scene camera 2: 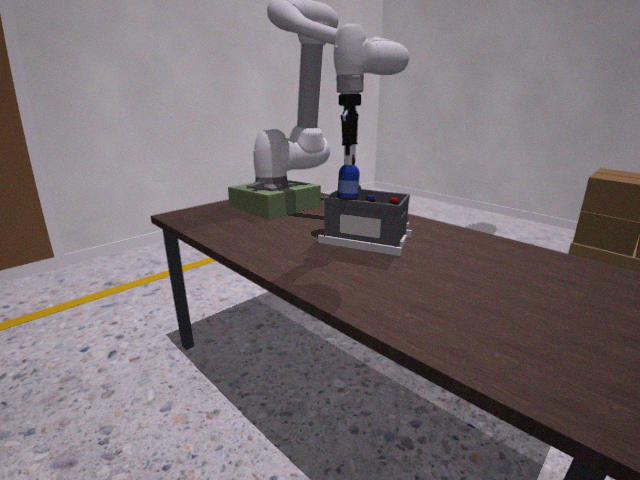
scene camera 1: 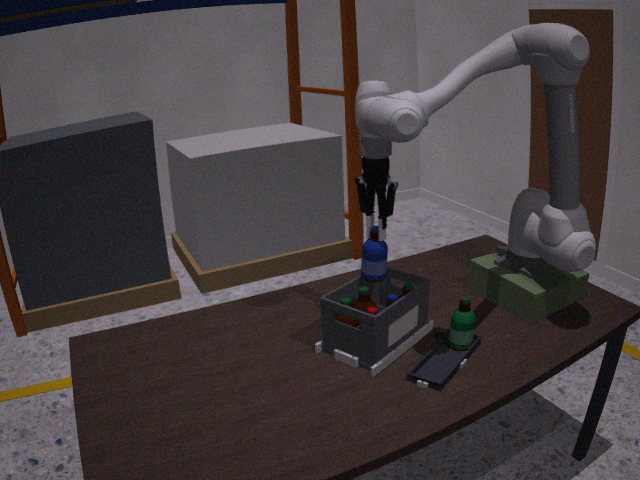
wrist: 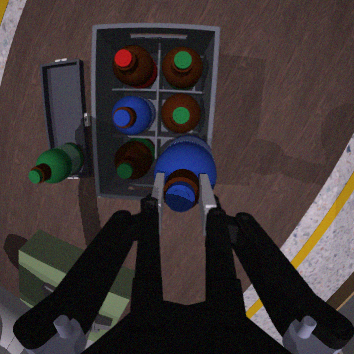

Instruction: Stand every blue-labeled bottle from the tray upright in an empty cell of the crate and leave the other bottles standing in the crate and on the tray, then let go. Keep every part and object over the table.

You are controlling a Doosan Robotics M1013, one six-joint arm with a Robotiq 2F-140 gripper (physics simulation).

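Seen in the pictures: gripper, fingertip midpoint: (scene camera 2: 349, 164) (scene camera 1: 376, 238) (wrist: 181, 185); arm's base, origin of the base link: (scene camera 2: 271, 186) (scene camera 1: 525, 264).
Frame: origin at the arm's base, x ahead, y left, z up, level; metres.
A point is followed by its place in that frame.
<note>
My gripper (scene camera 1: 375, 229) {x 0.551, y -0.204, z 0.189 m} (scene camera 2: 349, 155) {x 0.551, y -0.204, z 0.189 m} (wrist: 181, 185) {x 0.551, y -0.204, z 0.189 m} is shut on the neck of a blue bottle (scene camera 1: 374, 258) {x 0.578, y -0.183, z 0.143 m} (scene camera 2: 348, 181) {x 0.569, y -0.242, z 0.135 m} (wrist: 186, 162) {x 0.574, y -0.203, z 0.183 m} with a pale blue label. The bottle is upright, its base about level with the rim of the grey crate (scene camera 1: 343, 341) {x 0.737, y -0.133, z -0.041 m} (scene camera 2: 333, 219) {x 0.520, y -0.254, z -0.009 m} (wrist: 216, 75) {x 0.682, y -0.224, z 0.070 m}, over the corner cell at the arm's end. That cell's floor is hidden beneath it. In the wrist view the crate's other cells hold a red-capped brown bottle (wrist: 132, 66) {x 0.669, y -0.097, z 0.044 m}, another blue bottle (wrist: 135, 115) {x 0.593, y -0.116, z 0.032 m} and several green-capped brown bottles (wrist: 181, 107) {x 0.624, y -0.187, z 0.058 m}. A green bottle (scene camera 1: 462, 330) {x 0.476, y 0.078, z -0.028 m} (wrist: 56, 165) {x 0.462, y 0.032, z 0.011 m} stands on the tray (scene camera 1: 436, 367) {x 0.586, y 0.082, z -0.099 m} (wrist: 65, 100) {x 0.582, y 0.086, z -0.099 m}.
White strips (scene camera 1: 403, 348) {x 0.594, y -0.041, z -0.086 m} (scene camera 2: 359, 245) {x 0.626, y -0.246, z -0.089 m} run along the crate's base on the brown table (scene camera 1: 206, 382) {x 1.098, y -0.280, z -0.105 m} (scene camera 2: 465, 289) {x 1.023, y -0.338, z -0.104 m}. The tray lies beside the crate's long side. The arm's green base block (scene camera 1: 532, 297) {x 0.186, y 0.145, z -0.010 m} (scene camera 2: 268, 202) {x 0.126, y -0.166, z -0.025 m} (wrist: 75, 270) stands behind them, near the table's end.
</note>
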